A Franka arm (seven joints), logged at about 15 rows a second.
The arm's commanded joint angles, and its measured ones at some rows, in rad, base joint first. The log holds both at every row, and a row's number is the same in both.
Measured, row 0:
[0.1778 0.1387 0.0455 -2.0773 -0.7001 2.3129 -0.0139]
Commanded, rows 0 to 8:
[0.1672 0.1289 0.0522 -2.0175 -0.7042 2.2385 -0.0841]
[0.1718 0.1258 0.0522 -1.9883 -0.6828 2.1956 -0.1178]
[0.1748 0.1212 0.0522 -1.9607 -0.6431 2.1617 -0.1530]
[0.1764 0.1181 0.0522 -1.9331 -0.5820 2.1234 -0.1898]
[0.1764 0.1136 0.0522 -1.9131 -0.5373 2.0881 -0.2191]
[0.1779 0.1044 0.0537 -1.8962 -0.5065 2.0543 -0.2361]
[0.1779 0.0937 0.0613 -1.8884 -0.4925 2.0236 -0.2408]
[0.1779 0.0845 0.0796 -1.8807 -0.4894 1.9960 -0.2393]
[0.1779 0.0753 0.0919 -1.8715 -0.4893 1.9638 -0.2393]
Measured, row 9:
[0.1816 0.0949 0.0630 -1.8888 -0.5158 2.0230 -0.2153]
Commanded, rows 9 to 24:
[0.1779 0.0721 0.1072 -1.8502 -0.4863 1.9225 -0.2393]
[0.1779 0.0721 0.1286 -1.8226 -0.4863 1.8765 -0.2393]
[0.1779 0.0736 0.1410 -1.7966 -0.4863 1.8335 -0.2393]
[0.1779 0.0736 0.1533 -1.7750 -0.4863 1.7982 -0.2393]
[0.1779 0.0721 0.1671 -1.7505 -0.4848 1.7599 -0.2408]
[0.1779 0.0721 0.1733 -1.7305 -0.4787 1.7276 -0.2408]
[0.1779 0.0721 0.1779 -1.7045 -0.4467 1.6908 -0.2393]
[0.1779 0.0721 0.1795 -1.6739 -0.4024 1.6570 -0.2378]
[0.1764 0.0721 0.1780 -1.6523 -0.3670 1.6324 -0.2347]
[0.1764 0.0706 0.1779 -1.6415 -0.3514 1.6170 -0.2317]
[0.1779 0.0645 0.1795 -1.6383 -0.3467 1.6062 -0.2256]
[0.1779 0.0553 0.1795 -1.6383 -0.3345 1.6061 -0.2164]
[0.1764 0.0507 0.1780 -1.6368 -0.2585 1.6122 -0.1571]
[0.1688 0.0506 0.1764 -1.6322 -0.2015 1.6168 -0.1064]
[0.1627 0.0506 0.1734 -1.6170 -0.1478 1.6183 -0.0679]
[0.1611 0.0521 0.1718 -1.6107 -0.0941 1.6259 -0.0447]
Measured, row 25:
[0.1822 0.0567 0.1689 -1.6314 -0.1867 1.6234 -0.0967]
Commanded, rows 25 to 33:
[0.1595 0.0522 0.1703 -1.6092 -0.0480 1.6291 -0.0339]
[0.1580 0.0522 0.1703 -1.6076 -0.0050 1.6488 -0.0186]
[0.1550 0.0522 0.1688 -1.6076 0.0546 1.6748 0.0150]
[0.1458 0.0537 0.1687 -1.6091 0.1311 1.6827 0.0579]
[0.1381 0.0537 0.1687 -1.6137 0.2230 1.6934 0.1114]
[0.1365 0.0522 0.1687 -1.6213 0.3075 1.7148 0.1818]
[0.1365 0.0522 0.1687 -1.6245 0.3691 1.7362 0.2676]
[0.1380 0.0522 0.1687 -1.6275 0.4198 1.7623 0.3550]
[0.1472 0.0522 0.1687 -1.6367 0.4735 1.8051 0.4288]
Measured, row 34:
[0.1503 0.0578 0.1630 -1.6151 0.3782 1.7429 0.2974]
